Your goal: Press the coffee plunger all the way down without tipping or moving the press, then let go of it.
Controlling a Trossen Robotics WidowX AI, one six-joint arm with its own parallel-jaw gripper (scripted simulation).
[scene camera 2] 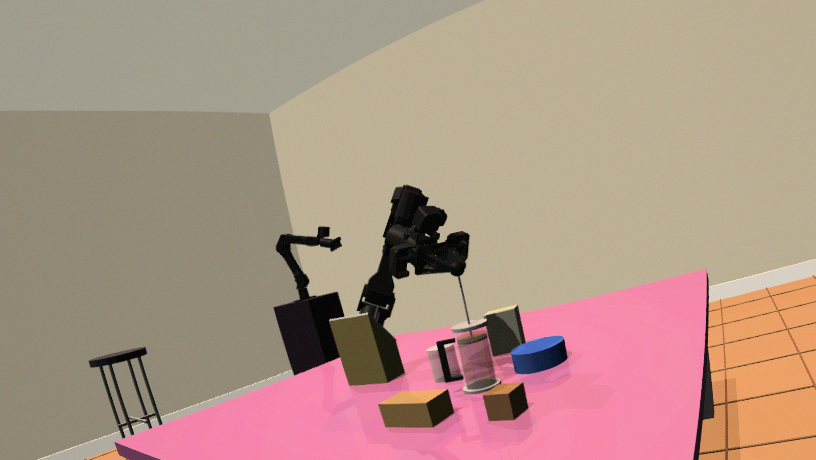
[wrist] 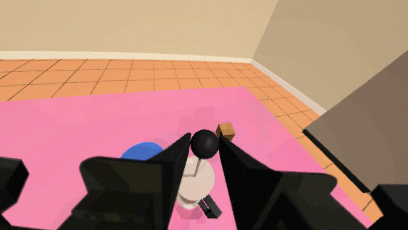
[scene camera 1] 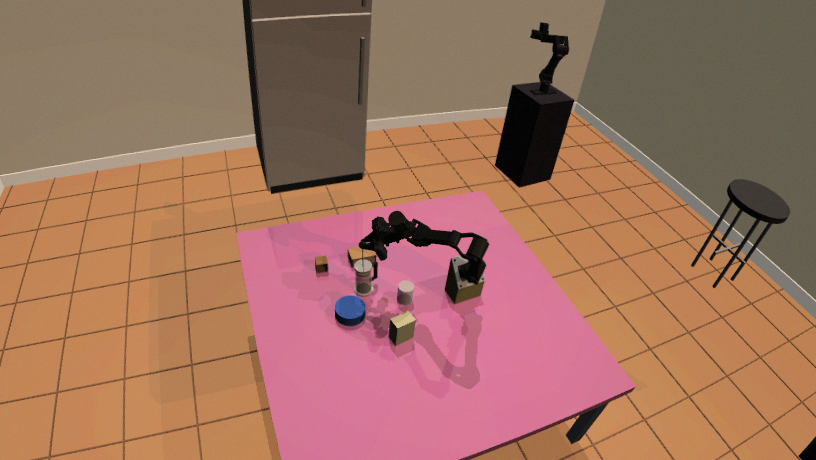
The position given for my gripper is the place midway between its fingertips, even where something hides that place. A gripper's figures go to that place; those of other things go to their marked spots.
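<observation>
My gripper [scene camera 2: 458, 267] is 1.02 m from the lens. There is a coffee press [scene camera 2: 472, 340] as well, and for that one I read 1.01 m from the lens.
</observation>
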